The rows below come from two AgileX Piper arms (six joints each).
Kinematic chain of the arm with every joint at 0, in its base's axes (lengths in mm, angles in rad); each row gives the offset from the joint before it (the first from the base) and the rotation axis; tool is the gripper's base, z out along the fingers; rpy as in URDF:
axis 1: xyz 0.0 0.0 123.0 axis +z
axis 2: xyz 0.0 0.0 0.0 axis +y
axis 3: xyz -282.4 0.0 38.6 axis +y
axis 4: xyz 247.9 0.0 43.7 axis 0.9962 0 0.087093
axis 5: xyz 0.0 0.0 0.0 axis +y
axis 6: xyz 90.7 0.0 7.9 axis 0.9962 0 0.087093
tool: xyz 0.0 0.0 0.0 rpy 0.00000 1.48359 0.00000
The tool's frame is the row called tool.
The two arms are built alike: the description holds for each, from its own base.
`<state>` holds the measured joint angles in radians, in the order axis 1, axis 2, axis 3, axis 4, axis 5, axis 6, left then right.
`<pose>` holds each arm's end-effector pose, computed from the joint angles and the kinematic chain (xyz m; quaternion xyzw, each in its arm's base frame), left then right.
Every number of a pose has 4 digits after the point. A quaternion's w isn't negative.
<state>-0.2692 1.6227 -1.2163 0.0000 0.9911 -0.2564 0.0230 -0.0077 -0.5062 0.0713 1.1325 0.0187</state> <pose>0.3100 -0.0855 0.2572 0.0063 0.9915 -0.0337 0.1254 -0.0101 0.0056 0.2734 -0.0048 0.8674 0.0459 0.4955</pose>
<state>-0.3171 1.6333 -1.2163 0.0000 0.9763 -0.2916 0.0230 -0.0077 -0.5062 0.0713 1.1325 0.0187</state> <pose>0.3081 -0.1011 0.2541 0.0126 0.9912 -0.0395 0.1259 -0.0101 0.0056 0.2734 -0.0048 0.8674 0.0459 0.4955</pose>
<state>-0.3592 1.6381 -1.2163 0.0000 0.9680 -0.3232 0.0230 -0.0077 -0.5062 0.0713 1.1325 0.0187</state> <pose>0.3049 -0.1145 0.2527 0.0178 0.9909 -0.0447 0.1260 -0.0101 0.0056 0.2734 -0.0048 0.8674 0.0459 0.4955</pose>
